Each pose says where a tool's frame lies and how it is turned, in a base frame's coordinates. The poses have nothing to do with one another.
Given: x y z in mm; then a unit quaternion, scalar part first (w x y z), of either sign.
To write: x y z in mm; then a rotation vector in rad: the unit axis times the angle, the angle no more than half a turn. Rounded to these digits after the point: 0 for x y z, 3 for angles.
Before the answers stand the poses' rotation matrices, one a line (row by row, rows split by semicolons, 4 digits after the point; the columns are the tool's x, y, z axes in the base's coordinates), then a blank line. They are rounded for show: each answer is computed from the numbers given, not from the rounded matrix.
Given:
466 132 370 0.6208 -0.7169 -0.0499 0.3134
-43 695 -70 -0.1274 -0.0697 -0.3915 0.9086
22 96 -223 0.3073 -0.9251 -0.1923 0.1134
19 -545 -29 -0.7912 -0.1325 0.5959 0.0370
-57 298 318 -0.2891 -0.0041 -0.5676 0.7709
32 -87 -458 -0.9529 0.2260 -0.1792 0.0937
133 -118 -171 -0.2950 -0.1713 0.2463 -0.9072
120 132 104 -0.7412 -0.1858 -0.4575 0.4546
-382 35 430 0.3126 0.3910 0.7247 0.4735
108 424 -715 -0.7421 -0.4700 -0.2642 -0.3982
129 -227 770 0.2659 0.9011 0.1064 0.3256
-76 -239 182 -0.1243 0.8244 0.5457 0.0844
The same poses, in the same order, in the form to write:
0.7986 -0.3176 -0.5113; 0.4606 -0.2243 0.8588; -0.3874 -0.9213 -0.0328
-0.9578 0.2861 -0.0269; -0.1770 -0.6610 -0.7293; -0.2264 -0.6937 0.6837
0.9003 0.2861 -0.3280; 0.4255 -0.7372 0.5249; -0.0916 -0.6121 -0.7854
0.2871 -0.0994 -0.9527; -0.2165 0.9622 -0.1656; 0.9331 0.2538 0.2547
-0.8328 0.4504 0.3218; -0.4411 -0.1885 -0.8775; -0.3345 -0.8727 0.3557
0.9182 0.0976 0.3839; -0.2596 0.8803 0.3971; -0.2992 -0.4643 0.8336
-0.7673 -0.6196 0.1655; 0.4508 -0.7046 -0.5479; 0.4561 -0.3458 0.8200
0.1680 0.8440 0.5093; -0.5040 0.5176 -0.6915; -0.8472 -0.1405 0.5123
-0.4988 0.2707 0.8234; 0.8628 0.2458 0.4418; -0.0828 0.9308 -0.3562
0.5433 -0.3427 0.7665; 0.8394 0.2411 -0.4872; -0.0178 0.9080 0.4186
0.7653 0.0186 0.6434; 0.3649 -0.8360 -0.4099; 0.5302 0.5485 -0.6466
0.3902 0.9207 0.0035; 0.8788 -0.3735 0.2971; 0.2748 -0.1128 -0.9549

466 132 370 -1.648 -0.115 0.720
-43 695 -70 0.203 1.139 -2.644
22 96 -223 -2.447 -0.509 0.300
19 -545 -29 0.285 -1.282 -0.080
-57 298 318 0.011 1.515 -2.057
32 -87 -458 -0.459 0.364 -0.190
133 -118 -171 0.456 -0.655 2.414
120 132 104 0.407 1.003 -0.997
-382 35 430 1.031 1.912 1.249
108 424 -715 1.030 0.579 0.873
129 -227 770 2.433 0.287 0.879
-76 -239 182 -2.403 -1.591 -0.246

